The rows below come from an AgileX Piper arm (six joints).
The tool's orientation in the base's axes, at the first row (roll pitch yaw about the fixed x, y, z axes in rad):
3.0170, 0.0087, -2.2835
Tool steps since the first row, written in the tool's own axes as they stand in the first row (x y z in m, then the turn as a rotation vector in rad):
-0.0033, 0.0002, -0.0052, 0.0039, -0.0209, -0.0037
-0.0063, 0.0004, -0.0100, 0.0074, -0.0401, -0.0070
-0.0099, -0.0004, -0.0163, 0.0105, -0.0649, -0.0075
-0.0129, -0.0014, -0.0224, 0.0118, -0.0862, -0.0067
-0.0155, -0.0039, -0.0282, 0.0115, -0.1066, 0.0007
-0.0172, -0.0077, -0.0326, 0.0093, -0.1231, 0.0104
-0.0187, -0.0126, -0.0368, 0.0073, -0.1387, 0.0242
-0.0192, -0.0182, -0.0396, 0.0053, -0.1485, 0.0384
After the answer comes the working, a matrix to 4 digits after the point.
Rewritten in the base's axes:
0.0025, 0.0022, 0.0052, 0.0135, -0.0168, 0.0010
0.0047, 0.0041, 0.0100, 0.0259, -0.0322, 0.0019
0.0082, 0.0058, 0.0162, 0.0426, -0.0507, -0.0007
0.0115, 0.0069, 0.0222, 0.0577, -0.0654, -0.0042
0.0156, 0.0067, 0.0276, 0.0725, -0.0777, -0.0140
0.0199, 0.0052, 0.0315, 0.0855, -0.0859, -0.0257
0.0249, 0.0028, 0.0351, 0.0973, -0.0933, -0.0413
0.0297, -0.0007, 0.0372, 0.1047, -0.0969, -0.0566

The tool's axes in the first row as the columns of a matrix, in the base's axes (rounded; the answer above uses it unrounded):
-0.6539, -0.7514, -0.0884
-0.7566, 0.6480, 0.0878
-0.0087, 0.1243, -0.9922

